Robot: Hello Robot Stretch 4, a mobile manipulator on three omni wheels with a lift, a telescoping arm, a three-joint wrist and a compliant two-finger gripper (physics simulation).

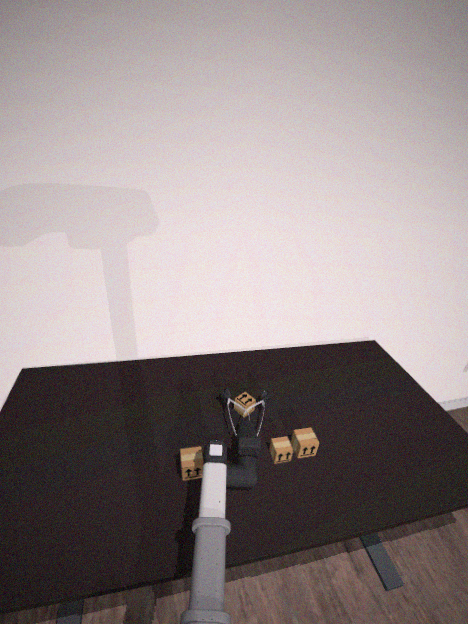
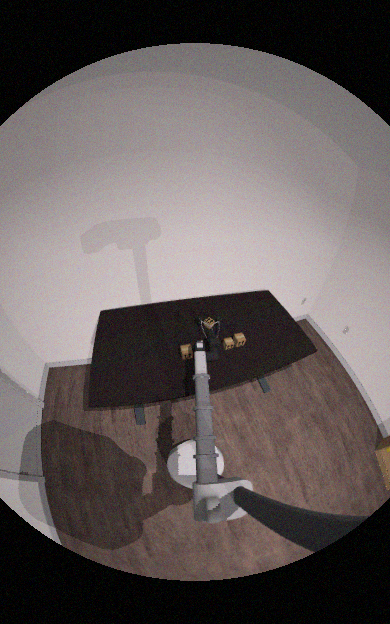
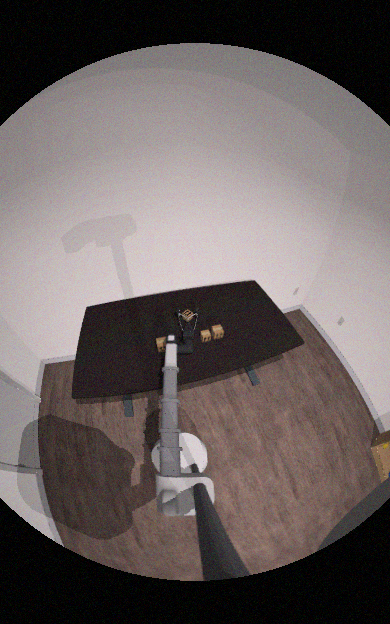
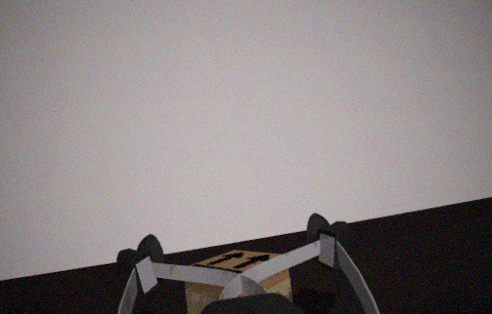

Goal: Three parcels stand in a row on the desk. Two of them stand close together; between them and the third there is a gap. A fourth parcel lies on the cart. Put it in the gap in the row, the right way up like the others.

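Where they show: gripper, fingertip midpoint: (image 1: 245,390) (image 2: 208,316) (image 3: 187,308) (image 4: 235,243); robot's base, link origin: (image 2: 194,462) (image 3: 180,454).
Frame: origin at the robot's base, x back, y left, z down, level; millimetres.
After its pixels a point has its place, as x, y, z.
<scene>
Three brown parcels stand in a row on the dark desk (image 1: 362,401) {-942, -526, -692} (image 2: 130,344) {-699, 410, -692} (image 3: 116,344) {-653, 359, -692} (image 4: 420,248) {-1019, -309, -692}: one on the left (image 1: 191,461) {-628, 63, -750} (image 2: 186,351) {-622, 61, -750} (image 3: 161,344) {-620, 60, -750} and two close together on the right (image 1: 281,449) {-685, -187, -742} (image 1: 305,442) {-706, -259, -751} (image 2: 227,343) {-682, -181, -742} (image 3: 205,334) {-689, -191, -744}. Their arrows are on the front faces. My gripper (image 1: 244,398) {-910, -89, -747} (image 4: 235,243) {-910, -89, -747} reaches over the gap and is open. The fourth parcel (image 1: 245,403) {-856, -88, -742} (image 2: 209,322) {-854, -89, -743} (image 3: 187,315) {-850, -89, -740} (image 4: 235,260) {-877, -88, -742} lies between the spread fingers, behind the row. Its arrow face points up and it is turned cornerwise. The fingers stand clear of its sides.
My telescoping arm (image 1: 213,501) {-474, -2, -841} stretches over the desk's front edge, close beside the left parcel. A plain wall rises right behind the desk. Desk feet (image 1: 381,559) stand on the wooden floor. A yellow-brown object (image 2: 384,460) (image 3: 383,455) is at the far right edge.
</scene>
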